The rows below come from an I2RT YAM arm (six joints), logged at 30 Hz.
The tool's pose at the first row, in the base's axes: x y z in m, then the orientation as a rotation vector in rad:
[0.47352 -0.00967 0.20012 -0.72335 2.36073 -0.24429]
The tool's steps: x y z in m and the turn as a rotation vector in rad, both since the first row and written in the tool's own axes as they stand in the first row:
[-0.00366 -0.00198 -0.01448 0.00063 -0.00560 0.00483]
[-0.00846 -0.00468 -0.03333 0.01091 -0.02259 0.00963]
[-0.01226 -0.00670 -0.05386 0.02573 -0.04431 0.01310]
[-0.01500 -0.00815 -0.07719 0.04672 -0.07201 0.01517]
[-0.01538 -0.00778 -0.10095 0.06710 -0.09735 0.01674]
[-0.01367 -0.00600 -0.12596 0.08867 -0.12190 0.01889]
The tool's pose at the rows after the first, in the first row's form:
[0.46752 -0.00944 0.21394 -0.71707 2.35674 -0.24062]
[0.45979 -0.00922 0.23199 -0.70586 2.33923 -0.24344]
[0.45005 -0.00901 0.25057 -0.69398 2.31553 -0.25005]
[0.43761 -0.00895 0.27055 -0.68067 2.28395 -0.26169]
[0.42261 -0.00870 0.28897 -0.66835 2.25456 -0.27361]
[0.40486 -0.00845 0.30676 -0.65487 2.22566 -0.28674]

